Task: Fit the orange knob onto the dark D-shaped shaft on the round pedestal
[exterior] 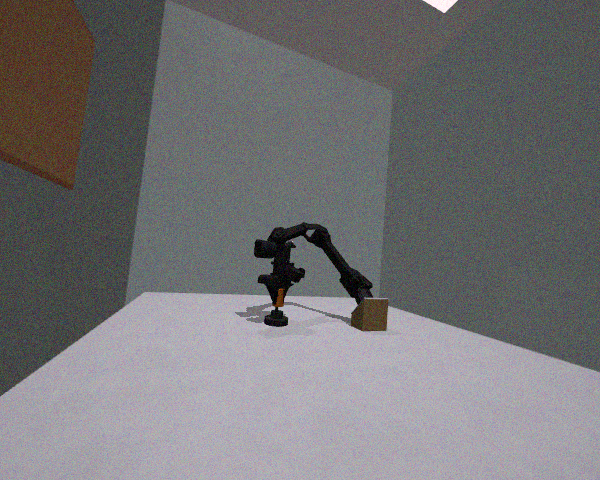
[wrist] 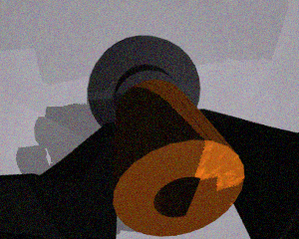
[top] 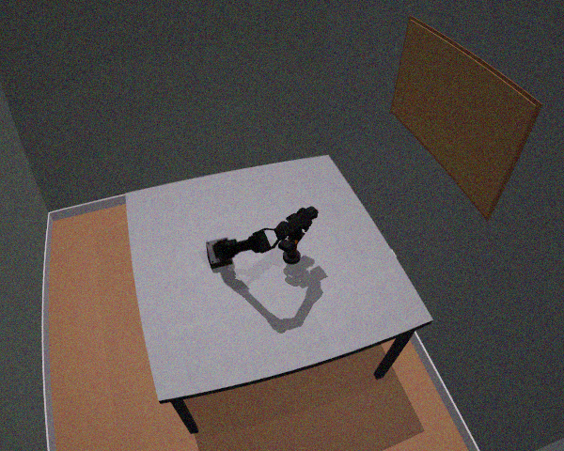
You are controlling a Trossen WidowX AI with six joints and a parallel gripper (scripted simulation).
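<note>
My gripper tip is now 2 cm below the orange knob. Also, from my gripper tip: pedestal: 4 cm below.
</note>
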